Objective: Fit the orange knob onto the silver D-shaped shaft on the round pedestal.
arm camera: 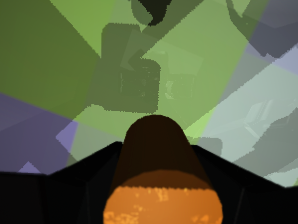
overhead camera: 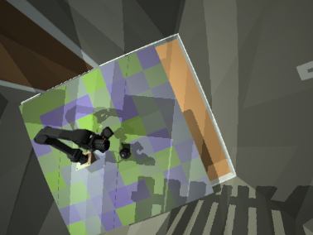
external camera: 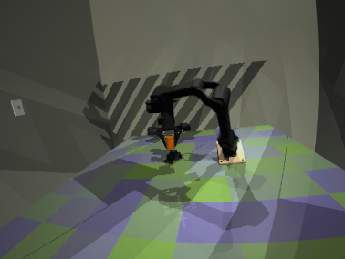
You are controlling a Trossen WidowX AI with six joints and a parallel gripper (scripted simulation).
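My gripper tip is now 180 mm to the left of the round dark pedestal, 100 mm above it and 20 mm short of it. Round my gripper tip: orange knob 30 mm above.
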